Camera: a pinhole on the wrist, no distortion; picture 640 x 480 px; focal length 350.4 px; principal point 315.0 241.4 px. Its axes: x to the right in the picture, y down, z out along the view. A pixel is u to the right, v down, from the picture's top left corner.
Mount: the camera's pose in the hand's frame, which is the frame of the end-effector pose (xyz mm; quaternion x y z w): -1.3 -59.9 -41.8 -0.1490 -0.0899 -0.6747 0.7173
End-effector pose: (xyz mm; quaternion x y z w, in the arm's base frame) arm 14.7 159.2 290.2 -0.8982 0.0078 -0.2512 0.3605
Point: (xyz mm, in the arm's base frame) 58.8 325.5 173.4
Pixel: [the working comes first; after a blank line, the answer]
In the camera's frame: 57.0 -65.8 229.7

402.0 141.1
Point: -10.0 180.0 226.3
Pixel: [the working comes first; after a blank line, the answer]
In the camera's frame: -53.6 -56.5 101.8

130.3 46.8
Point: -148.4 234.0 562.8
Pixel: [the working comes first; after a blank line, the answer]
In the camera's frame: 135.9 -29.1 -212.3

behind the camera
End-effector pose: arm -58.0 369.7 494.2 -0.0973 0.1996 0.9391 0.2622
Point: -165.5 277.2 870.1
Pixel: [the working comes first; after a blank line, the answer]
In the camera's frame: -181.7 -76.0 428.5

166.4 179.3
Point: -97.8 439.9 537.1
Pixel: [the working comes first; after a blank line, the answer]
In the camera's frame: 3.8 45.4 123.9

325.8 369.8
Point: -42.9 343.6 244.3
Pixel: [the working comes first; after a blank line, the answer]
In the camera's frame: -52.9 66.0 -183.3

behind the camera
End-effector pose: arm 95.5 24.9 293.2 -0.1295 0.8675 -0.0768 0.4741
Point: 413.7 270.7 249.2
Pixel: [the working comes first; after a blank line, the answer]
In the camera's frame: -147.9 -218.9 382.7

179.6 41.0
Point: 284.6 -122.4 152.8
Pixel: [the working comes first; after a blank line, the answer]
In the camera's frame: 165.4 30.7 241.1

555.4 286.0
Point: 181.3 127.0 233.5
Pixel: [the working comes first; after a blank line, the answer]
In the camera's frame: -104.2 -31.6 188.0

120.8 182.5
